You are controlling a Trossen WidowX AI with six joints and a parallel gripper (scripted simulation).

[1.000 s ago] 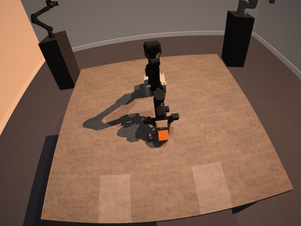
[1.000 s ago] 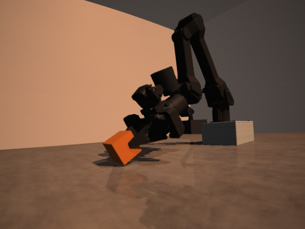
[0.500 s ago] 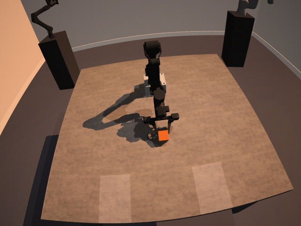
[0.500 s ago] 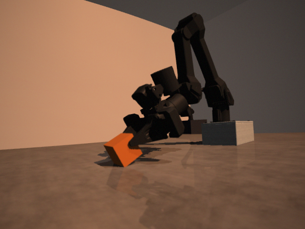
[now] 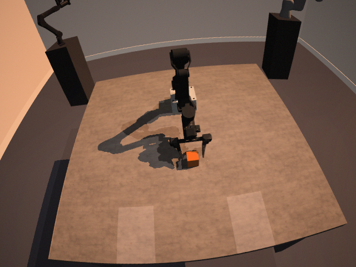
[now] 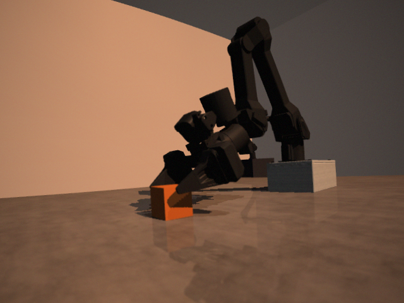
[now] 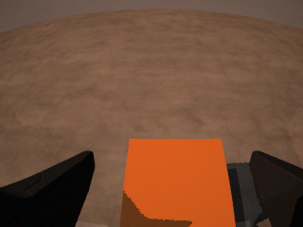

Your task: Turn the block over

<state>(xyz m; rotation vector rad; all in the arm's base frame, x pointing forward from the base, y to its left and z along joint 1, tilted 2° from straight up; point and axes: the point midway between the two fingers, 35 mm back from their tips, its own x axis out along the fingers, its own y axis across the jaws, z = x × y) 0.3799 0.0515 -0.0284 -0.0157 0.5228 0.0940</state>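
The orange block is 3 cm behind my gripper tip and 2 cm below it.
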